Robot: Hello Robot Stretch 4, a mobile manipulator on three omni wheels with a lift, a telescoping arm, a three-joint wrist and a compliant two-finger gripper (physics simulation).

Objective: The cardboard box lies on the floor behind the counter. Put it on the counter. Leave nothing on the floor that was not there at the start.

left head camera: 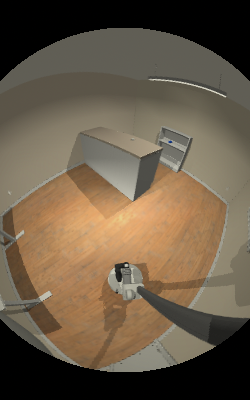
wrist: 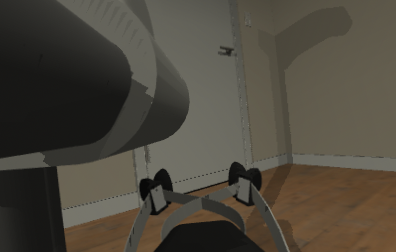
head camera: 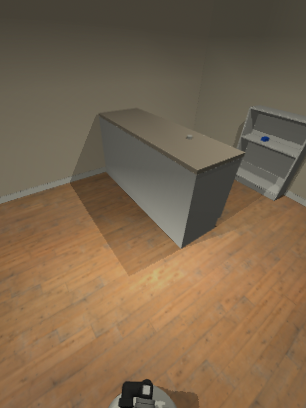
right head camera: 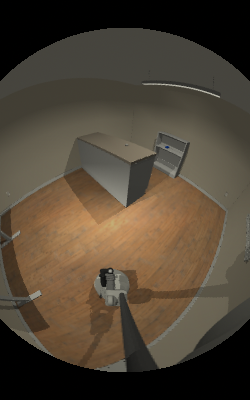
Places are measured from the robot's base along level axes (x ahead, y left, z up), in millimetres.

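Where they show: gripper, between the fingertips: (left head camera: 121, 293) (wrist: 200, 179) (right head camera: 104, 298).
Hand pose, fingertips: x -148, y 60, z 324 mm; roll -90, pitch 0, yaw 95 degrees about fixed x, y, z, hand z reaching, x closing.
Note:
After its pixels a point has its place.
The cardboard box does not show in these views; the floor directly behind the counter is hidden. The counter (head camera: 145, 175) @(z 500, x 1778, y 202 mm) (left head camera: 112, 165) @(z 467, x 1693, y 129 mm) (right head camera: 105, 170) @(z 468, x 1706, y 140 mm) has pale grey sides and a brown top, and stands ahead, well away from my base. A small light object (head camera: 189, 136) @(z 905, x 1887, y -206 mm) (left head camera: 132, 139) @(z 890, x 1889, y -208 mm) (right head camera: 126, 144) @(z 896, x 1896, y -215 mm) sits on its top. A small dark projection (head camera: 219, 220) shows low at the counter's rear edge; I cannot tell what it is. My gripper (wrist: 200, 179) @(z 324, x -148, y 60 mm) is open, its two black-padded fingertips apart with no object between them, and it is far from the counter.
A grey shelf unit (head camera: 280, 114) @(z 1032, x 2536, y -1315 mm) with a blue item (head camera: 265, 139) @(z 678, x 2665, y -1323 mm) (left head camera: 170, 142) @(z 656, x 2668, y -1347 mm) (right head camera: 167, 147) @(z 667, x 2667, y -1346 mm) stands behind the counter by the wall. White table legs (left head camera: 37, 300) (right head camera: 35, 296) show at the left. A closed door (wrist: 200, 100) @(z 539, x -1421, y -8 mm) is beyond the gripper in the wrist view.

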